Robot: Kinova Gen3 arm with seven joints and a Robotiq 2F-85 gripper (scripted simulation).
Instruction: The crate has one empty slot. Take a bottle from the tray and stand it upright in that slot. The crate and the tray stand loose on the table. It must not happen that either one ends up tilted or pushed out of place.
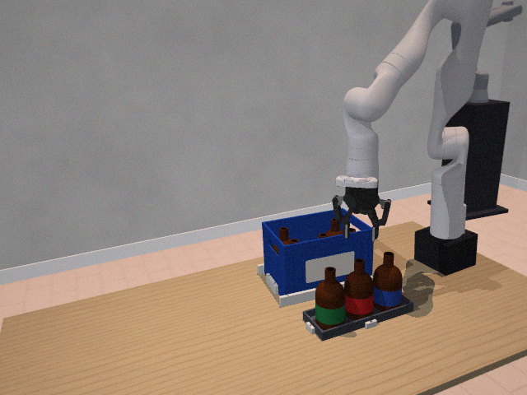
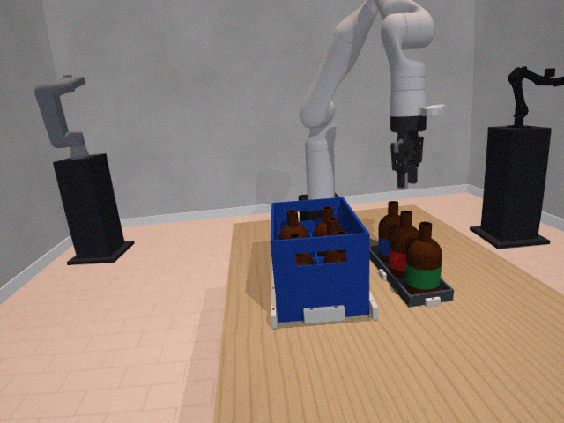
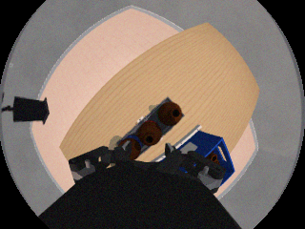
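Right now the red-banded bottle is 15 cm below my hand. Round my hand: dark tray (22 cm below); blue crate (2 cm ahead, 22 cm to the right, 15 cm below).
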